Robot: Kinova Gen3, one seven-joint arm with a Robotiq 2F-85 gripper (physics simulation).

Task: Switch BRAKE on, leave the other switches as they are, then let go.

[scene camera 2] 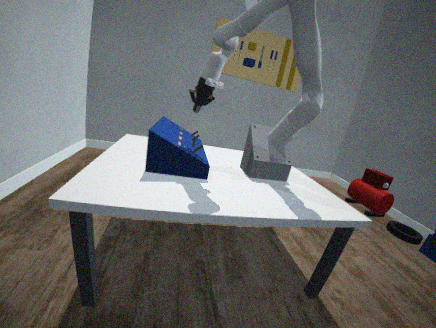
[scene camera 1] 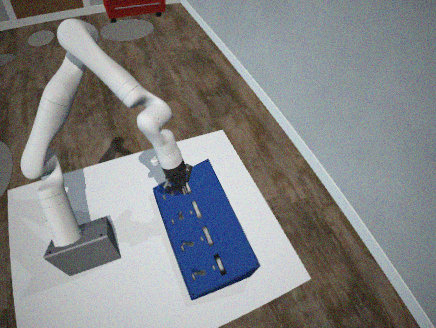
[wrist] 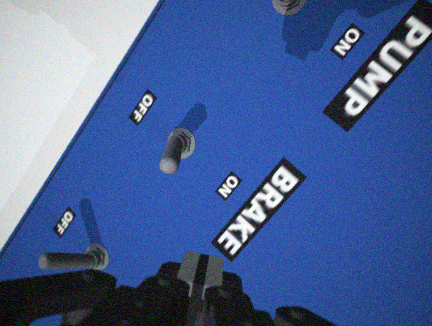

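Where they show: gripper, fingertip midpoint: (scene camera 2: 195, 112) (scene camera 1: 184, 192) (wrist: 200, 281); arm's base at its link origin: (scene camera 2: 275, 139) (scene camera 1: 69, 239).
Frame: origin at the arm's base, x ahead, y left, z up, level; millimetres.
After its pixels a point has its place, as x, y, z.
Note:
The blue sloped switch panel (scene camera 1: 225, 220) {568, -67, -37} (scene camera 2: 172, 162) {491, 216, -136} (wrist: 350, 210) {521, 71, -55} stands on the table. In the wrist view, the BRAKE lever (wrist: 173, 153) {412, 28, -61} stands between its OFF label (wrist: 142, 107) {381, 21, -117} and ON label (wrist: 228, 186) {459, 24, -82}. Compared with the neighbouring lever (wrist: 72, 260) {407, -94, -77}, which leans to OFF, the BRAKE lever tilts to the ON side. The large BRAKE label (wrist: 259, 210) {484, 28, -71} is uncovered. My gripper (scene camera 1: 175, 189) (scene camera 2: 196, 109) {434, 41, 61} (wrist: 200, 281) {434, 41, 61} is shut and empty, raised clear above the panel's far end, touching no lever. The PUMP lever's tip is cut off in the wrist view.
The white table (scene camera 1: 135, 295) {165, -208, -192} (scene camera 2: 120, 195) {620, 432, -192} carries the panel and the grey base block (scene camera 1: 90, 250) {65, -53, -10} (scene camera 2: 265, 167) {56, 99, -130} of my arm. The PUMP label (wrist: 377, 65) {474, 145, -73} shows at the wrist view's upper right. Two more levers (scene camera 1: 187, 245) {405, -104, -74} (scene camera 1: 198, 273) {410, -221, -72} stand along the panel's near part.

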